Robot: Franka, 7 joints.
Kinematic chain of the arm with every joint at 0, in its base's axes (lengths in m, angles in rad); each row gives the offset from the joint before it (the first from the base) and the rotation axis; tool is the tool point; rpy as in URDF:
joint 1: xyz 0 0 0.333 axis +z
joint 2: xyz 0 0 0 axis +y
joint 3: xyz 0 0 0.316 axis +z
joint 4: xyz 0.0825 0 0 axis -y
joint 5: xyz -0.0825 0 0.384 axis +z
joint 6: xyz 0 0 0 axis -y
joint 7: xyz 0.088 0 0 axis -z
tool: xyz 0 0 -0.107 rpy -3.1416 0 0
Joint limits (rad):
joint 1: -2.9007..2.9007
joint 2: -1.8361..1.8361
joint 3: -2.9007..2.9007
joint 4: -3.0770..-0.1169
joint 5: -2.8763..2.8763
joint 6: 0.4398..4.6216
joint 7: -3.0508..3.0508
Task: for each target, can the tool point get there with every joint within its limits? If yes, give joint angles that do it. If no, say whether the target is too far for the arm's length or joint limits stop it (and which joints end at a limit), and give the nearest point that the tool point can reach.
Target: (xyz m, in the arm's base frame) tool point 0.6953 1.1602 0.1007
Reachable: no: too far | nearest point 0.4346 0.7252 0.1878 | short by 0.515 m
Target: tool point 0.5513 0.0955 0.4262
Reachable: yes | joints 1.7258 -0.0383 -1.5424 -2.2978 0.0451 2.9650 1.8324
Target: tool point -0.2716 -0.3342 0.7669
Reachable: yes | joints -0.9886 1.4429 -2.2783 -2.1358 0.5784 3.1338 -1.6480
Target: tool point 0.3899 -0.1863 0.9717
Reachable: yes | joints -0.7768 -0.2161 0.2672 -1.2278 -0.1778 2.2034 1.0923
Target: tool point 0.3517 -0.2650 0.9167
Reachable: yes | joints -1.4077 -0.1657 0.8483 -1.2057 -1.2301 1.4935 2.4480
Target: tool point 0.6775 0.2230 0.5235
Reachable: yes | joints 1.2996 0.9394 -1.3929 -1.5347 -2.0985 2.2340 2.0047
